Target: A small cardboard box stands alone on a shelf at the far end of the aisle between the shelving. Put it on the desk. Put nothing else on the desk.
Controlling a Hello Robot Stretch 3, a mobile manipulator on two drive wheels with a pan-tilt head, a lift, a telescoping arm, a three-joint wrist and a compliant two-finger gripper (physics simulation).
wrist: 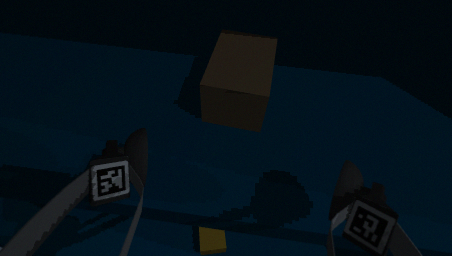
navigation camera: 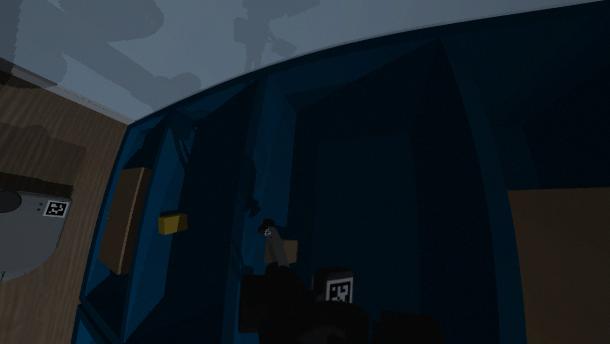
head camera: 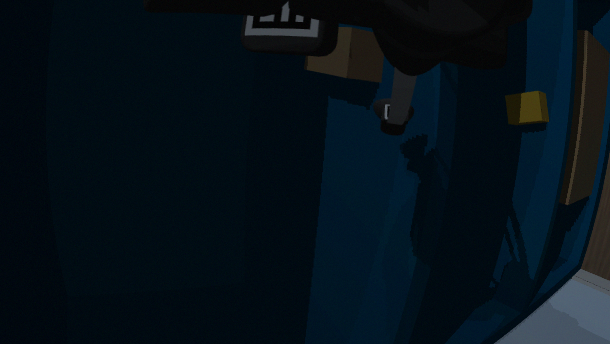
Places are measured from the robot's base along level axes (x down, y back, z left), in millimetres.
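Where they show: gripper, fingertip midpoint: (wrist: 239, 164) (navigation camera: 262, 261); robot's base at its link origin: (navigation camera: 4, 200).
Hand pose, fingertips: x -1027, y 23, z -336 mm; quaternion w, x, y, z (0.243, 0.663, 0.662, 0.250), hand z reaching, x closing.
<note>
Each offset is from my fingertips to the top centre of the thing.
The small cardboard box @(dx -14, dy -10, dz -106 mm) (head camera: 365, 61) (navigation camera: 291, 251) (wrist: 239, 67) stands on a blue shelf board. In the head view the dark wrist parts cover its upper part, and in the navigation view a finger covers some of it. My gripper (wrist: 239, 164) is open, its two fingers wide apart with nothing between them. In the wrist view the box lies beyond the fingertips, centred between them and apart from both. In the head and navigation views one finger shows close beside the box; the other finger is hidden. The desk does not show.
A yellow box @(dx +448, dy -35, dz -68 mm) (head camera: 531, 107) (navigation camera: 172, 224) (wrist: 212, 240) stands on a lower shelf. A long cardboard box @(dx +681, dy -28, dz -135 mm) (head camera: 584, 125) (navigation camera: 125, 220) lies lower still. A large cardboard surface (navigation camera: 565, 260) is at the right of the navigation view. Blue uprights and a pale wall (navigation camera: 360, 25) bound the shelf.
</note>
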